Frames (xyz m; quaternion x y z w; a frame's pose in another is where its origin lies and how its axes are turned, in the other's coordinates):
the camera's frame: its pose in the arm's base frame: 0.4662 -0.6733 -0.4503 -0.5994 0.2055 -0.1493 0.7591
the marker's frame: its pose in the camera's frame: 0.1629 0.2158 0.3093 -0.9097 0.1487 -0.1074 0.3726
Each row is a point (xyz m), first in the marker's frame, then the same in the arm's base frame.
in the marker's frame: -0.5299 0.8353 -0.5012
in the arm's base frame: -0.0742 -0.4658 0.1143
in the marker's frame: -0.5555 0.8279 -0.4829
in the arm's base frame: -0.0942 -0.4599 0.0896
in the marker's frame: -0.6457 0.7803 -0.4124
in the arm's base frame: -0.1543 -0.4283 -0.0142
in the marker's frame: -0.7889 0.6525 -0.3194
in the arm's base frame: -0.2218 -0.3320 -0.1921
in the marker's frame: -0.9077 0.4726 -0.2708
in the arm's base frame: -0.2383 -0.1856 -0.3568
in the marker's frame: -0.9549 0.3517 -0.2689
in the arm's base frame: -0.2185 -0.0840 -0.4352
